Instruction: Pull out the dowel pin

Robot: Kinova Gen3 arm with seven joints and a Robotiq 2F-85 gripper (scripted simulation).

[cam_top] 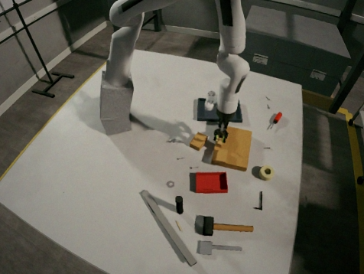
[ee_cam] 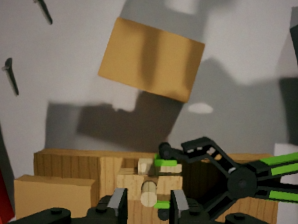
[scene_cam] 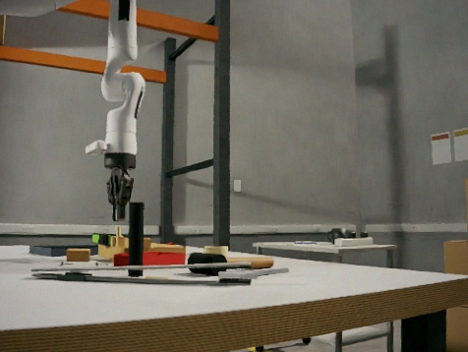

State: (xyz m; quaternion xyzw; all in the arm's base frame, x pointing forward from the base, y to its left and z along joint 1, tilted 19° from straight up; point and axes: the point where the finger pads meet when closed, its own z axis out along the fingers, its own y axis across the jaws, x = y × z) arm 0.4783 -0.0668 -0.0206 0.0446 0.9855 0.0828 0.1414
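Right now the dowel pin is 5 cm below my hand. From my hand the other things lie so: pale wooden block: 7 cm below; then wooden bench board: 6 cm ahead, 9 cm below; then tan wooden block: 9 cm behind, 1 cm to the left, 10 cm below.
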